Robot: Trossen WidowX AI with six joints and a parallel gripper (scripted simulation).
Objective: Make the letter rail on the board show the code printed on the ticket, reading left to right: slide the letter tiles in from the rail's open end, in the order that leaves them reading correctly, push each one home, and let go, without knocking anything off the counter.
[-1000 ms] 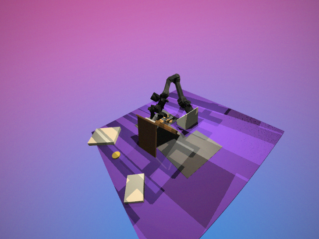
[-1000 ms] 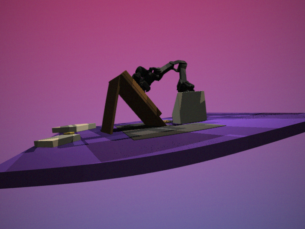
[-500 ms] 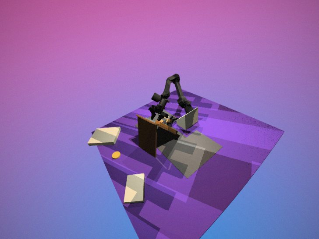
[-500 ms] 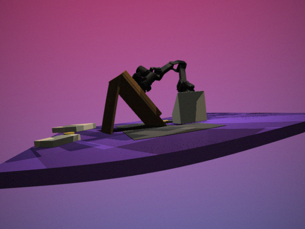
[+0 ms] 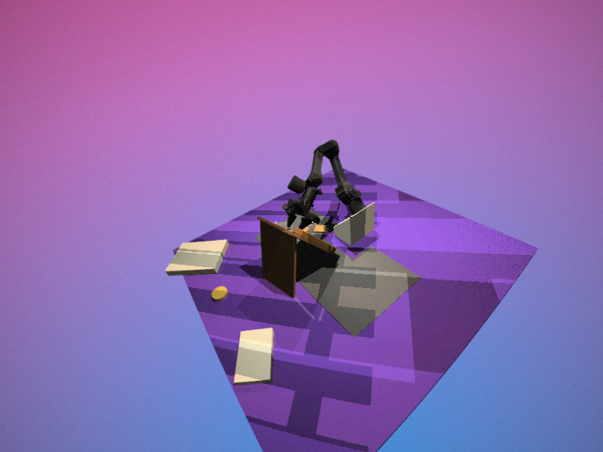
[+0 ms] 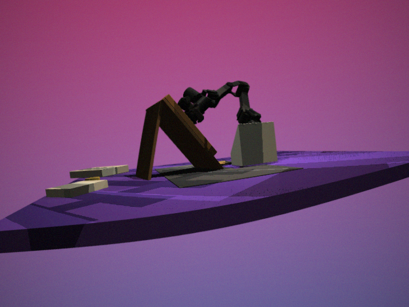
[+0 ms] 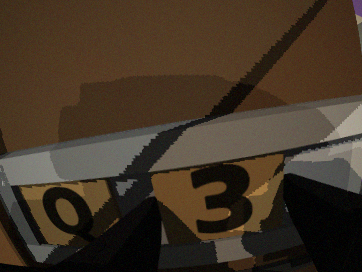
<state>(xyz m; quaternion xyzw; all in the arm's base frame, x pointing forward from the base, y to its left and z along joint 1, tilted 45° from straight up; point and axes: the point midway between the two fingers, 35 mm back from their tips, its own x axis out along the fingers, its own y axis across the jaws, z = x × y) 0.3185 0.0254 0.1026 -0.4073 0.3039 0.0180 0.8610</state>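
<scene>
The white ticket is 70 mm behind my gripper tip, 20 mm to the left of it and 80 mm below it. Round my gripper tip: letter tile (right at my gripper tip); then grey mat (150 mm behind, 60 mm to the left, 170 mm below); then yellow disc (390 mm ahead, 40 mm to the right, 170 mm below).
</scene>
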